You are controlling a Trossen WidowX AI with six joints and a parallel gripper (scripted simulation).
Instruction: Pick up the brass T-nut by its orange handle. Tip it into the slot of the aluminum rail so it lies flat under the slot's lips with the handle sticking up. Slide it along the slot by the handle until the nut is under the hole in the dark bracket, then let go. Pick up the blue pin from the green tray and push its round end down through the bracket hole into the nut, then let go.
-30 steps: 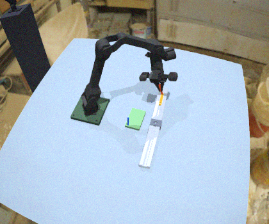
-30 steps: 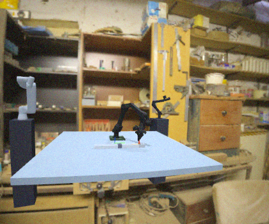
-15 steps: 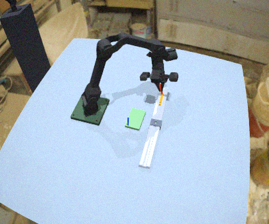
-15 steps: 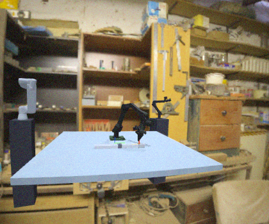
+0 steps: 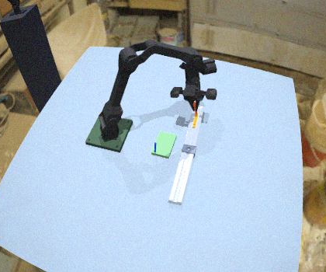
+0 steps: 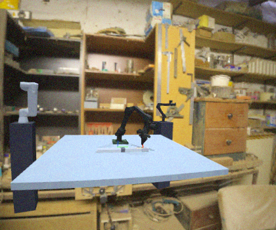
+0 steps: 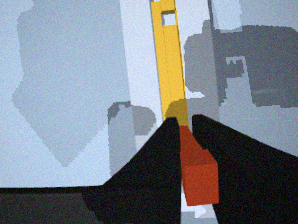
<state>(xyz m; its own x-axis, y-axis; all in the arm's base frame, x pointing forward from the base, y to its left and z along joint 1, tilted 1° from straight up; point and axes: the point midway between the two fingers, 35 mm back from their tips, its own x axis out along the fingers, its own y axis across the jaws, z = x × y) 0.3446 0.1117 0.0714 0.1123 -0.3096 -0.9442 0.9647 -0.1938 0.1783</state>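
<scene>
The blue pin is 18 cm to the right of my gripper tip, 15 cm behind it and 3 cm below it. The rest, counted from my gripper tip: aluminum rail: 17 cm to the right, 3 cm below, 2 cm behind; then green tray: 16 cm to the right, 14 cm behind, 5 cm below.
</scene>
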